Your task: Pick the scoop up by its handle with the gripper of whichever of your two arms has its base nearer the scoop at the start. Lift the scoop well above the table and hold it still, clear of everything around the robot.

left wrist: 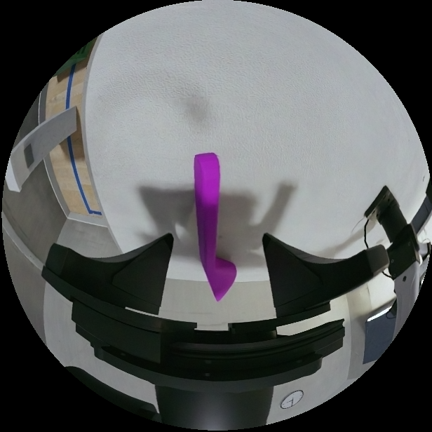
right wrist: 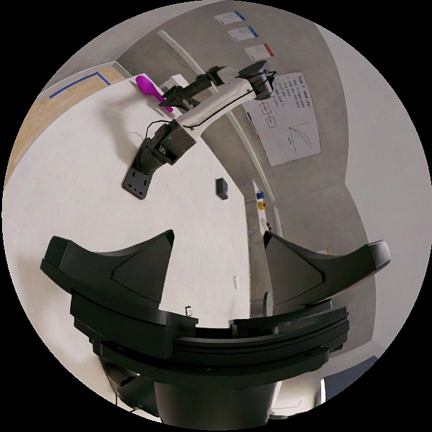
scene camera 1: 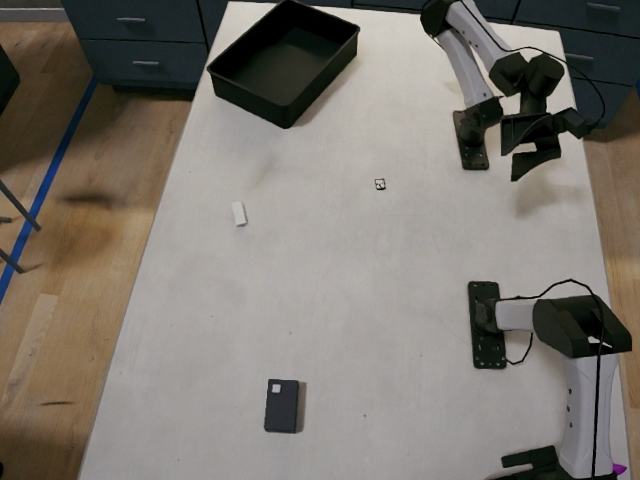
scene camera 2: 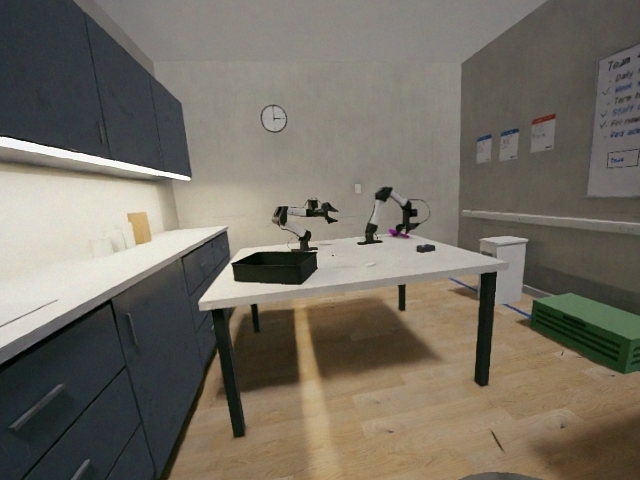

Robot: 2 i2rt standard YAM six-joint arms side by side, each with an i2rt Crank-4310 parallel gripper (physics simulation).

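Places are measured from the left arm's base along level axes (x left, y back, z up), in centimetres.
Pixels of known places: left gripper, fingertip midpoint: (scene camera 2: 401, 235); right gripper, fingertip midpoint: (scene camera 1: 508, 169) (scene camera 2: 338, 216); left arm's base, link origin: (scene camera 1: 486, 324) (scene camera 2: 369, 243); right arm's base, link origin: (scene camera 1: 469, 140) (scene camera 2: 304, 250).
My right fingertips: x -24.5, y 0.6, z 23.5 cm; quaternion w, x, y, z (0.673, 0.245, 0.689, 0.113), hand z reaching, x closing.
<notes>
Ahead of a thing's pixels: the offset from my right fingertips to its top centre. "*": to the spot under its first point. Level surfaces: height alone.
The purple scoop (left wrist: 206, 205) (scene camera 2: 397, 233) (right wrist: 144, 85) lies on the table near its edge. In scene camera 1 a small tip of the scoop {dx +56.6, dy +12.2, dz -18.1 cm} (scene camera 1: 619, 469) shows beside the left arm at the bottom right. In the left wrist view its handle points up the picture and its bowl is lower, partly foreshortened. My left gripper (left wrist: 217, 235) (scene camera 1: 496, 469) (scene camera 2: 408, 228) is open above the scoop, with one finger on each side of it in the left wrist view; the fingers do not hold it. My right gripper (right wrist: 218, 232) (scene camera 1: 508, 166) (scene camera 2: 336, 215) is open and empty, raised above the table far from the scoop.
A black bin {dx -50.4, dy -50.8, dz -14.0 cm} (scene camera 1: 320, 82) (scene camera 2: 268, 272) stands at the table's far end in scene camera 1. A dark box {dx +44.5, dy -43.3, dz -19.4 cm} (scene camera 1: 281, 410) (scene camera 2: 425, 248), a white block {dx -0.3, dy -57.8, dz -22.2 cm} (scene camera 1: 239, 213) (scene camera 2: 369, 264) and a small black-and-white square {* dx -11.5, dy -24.2, dz -23.3 cm} (scene camera 1: 379, 183) lie on the table {dz -23.5 cm} (scene camera 1: 310, 258).
</notes>
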